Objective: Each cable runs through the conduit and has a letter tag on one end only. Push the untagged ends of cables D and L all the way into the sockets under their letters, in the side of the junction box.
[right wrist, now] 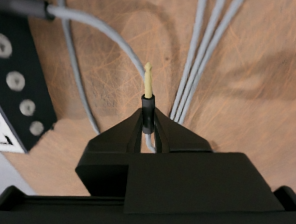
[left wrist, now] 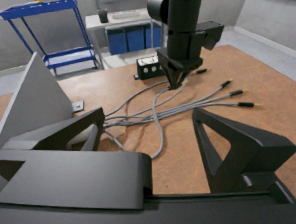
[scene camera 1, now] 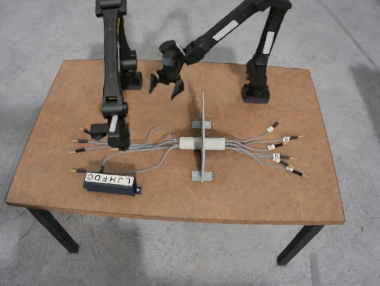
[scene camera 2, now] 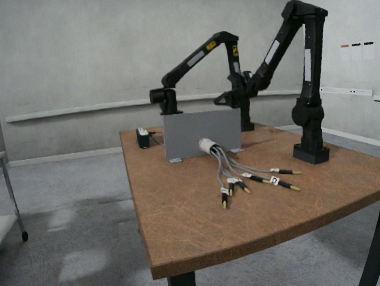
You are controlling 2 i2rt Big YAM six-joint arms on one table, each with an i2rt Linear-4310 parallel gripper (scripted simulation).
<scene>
In view: my left gripper (left wrist: 148, 112), my right gripper (right wrist: 148, 112) and a grey upright panel (left wrist: 37, 80).
My right gripper is seen too in the left wrist view (left wrist: 174, 87).
</scene>
